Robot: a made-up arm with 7 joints.
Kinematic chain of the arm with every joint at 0, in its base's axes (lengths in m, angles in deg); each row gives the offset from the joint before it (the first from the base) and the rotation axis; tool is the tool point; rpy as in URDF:
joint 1: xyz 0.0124 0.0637 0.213 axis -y
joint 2: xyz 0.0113 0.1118 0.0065 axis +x
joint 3: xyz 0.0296 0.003 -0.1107 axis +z
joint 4: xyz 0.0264 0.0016 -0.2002 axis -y
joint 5: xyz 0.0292 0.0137 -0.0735 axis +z
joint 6: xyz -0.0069 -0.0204 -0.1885 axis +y
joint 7: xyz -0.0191 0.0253 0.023 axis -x
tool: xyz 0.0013 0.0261 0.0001 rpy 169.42 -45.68 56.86
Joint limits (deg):
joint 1: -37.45..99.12
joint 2: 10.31..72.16
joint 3: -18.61..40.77
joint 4: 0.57..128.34
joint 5: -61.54..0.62
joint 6: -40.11..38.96
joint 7: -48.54..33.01
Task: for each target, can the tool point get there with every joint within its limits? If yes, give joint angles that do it. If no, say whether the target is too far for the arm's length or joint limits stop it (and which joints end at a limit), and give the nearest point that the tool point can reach.
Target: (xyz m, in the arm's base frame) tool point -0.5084 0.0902 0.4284
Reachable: no: joint limits stop it (at a limit: joint 1, joint 2, joint 3, joint 4, joint 5, joint 6, joint 7) | nearest point -0.1545 0.3388 0.3553 | short by 0.439 m
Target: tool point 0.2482 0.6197 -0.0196
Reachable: yes | joints 7.77 47.55 15.20 35.43 -17.91 -16.24 15.41
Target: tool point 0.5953 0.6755 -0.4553
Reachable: no: too far | nearest point 0.3472 0.4643 -0.1709 | short by 0.433 m
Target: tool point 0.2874 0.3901 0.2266
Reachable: yes | joints 27.11 32.14 19.38 102.43 -49.58 31.07 -19.57
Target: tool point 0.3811 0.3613 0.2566
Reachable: yes | joints 44.03 29.06 0.14 85.71 -32.44 22.35 -18.55
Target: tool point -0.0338 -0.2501 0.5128
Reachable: no: joint limits stop it (at a limit: joint 1, joint 2, joint 3, joint 4, joint 5, joint 6, joint 7) | nearest point 0.1072 0.1697 0.5077 | short by 0.443 m
